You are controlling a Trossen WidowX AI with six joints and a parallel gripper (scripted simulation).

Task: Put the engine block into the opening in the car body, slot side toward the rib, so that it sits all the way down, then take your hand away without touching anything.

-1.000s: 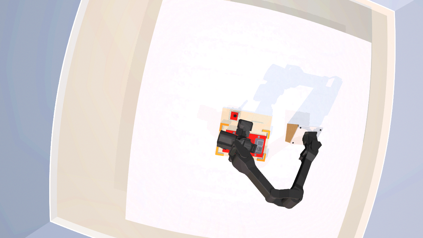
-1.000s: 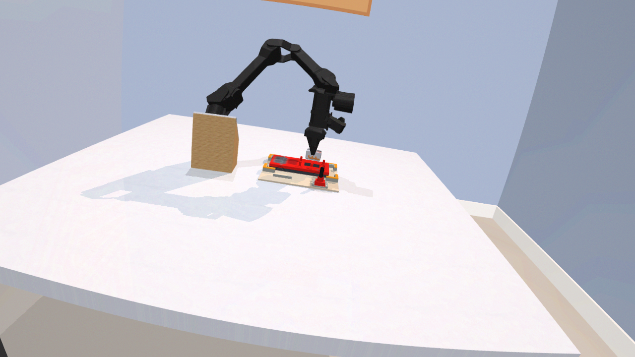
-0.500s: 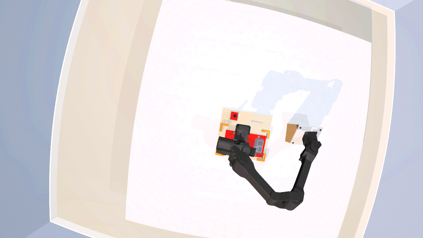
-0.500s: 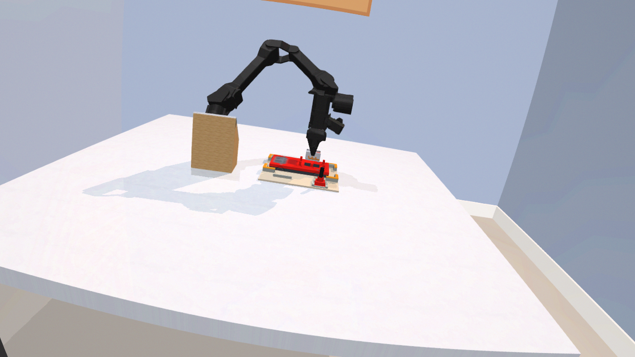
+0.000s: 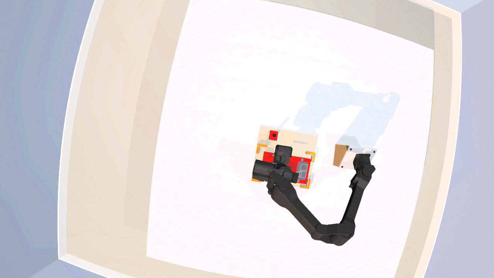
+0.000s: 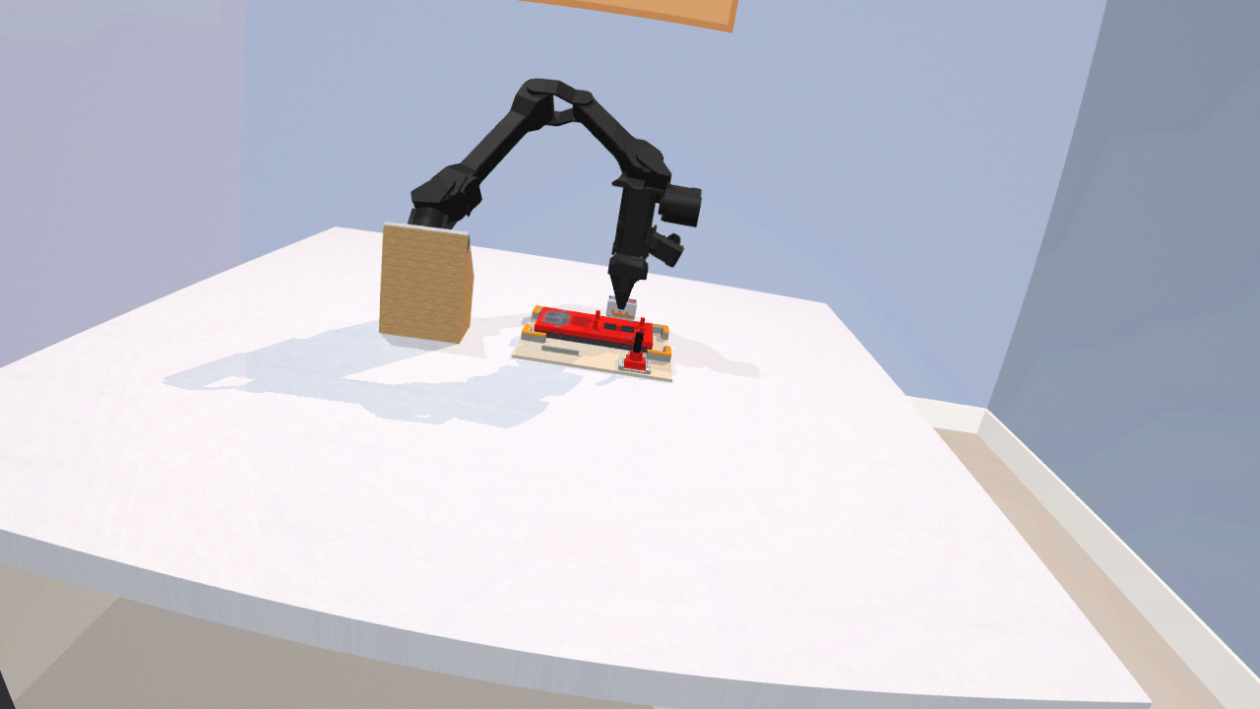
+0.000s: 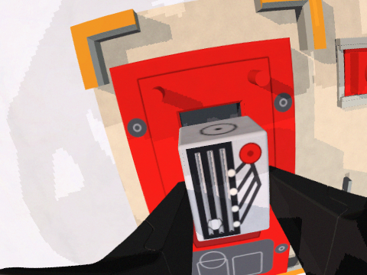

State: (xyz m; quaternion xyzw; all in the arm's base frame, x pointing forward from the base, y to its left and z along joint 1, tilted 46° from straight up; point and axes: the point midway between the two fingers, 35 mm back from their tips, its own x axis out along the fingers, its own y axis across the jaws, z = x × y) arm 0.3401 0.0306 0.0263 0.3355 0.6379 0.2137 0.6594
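Now: the grey engine block 1 cm below my gripper tip. Round my gripper tip: tan board: 3 cm behind, 2 cm to the right, 5 cm below.
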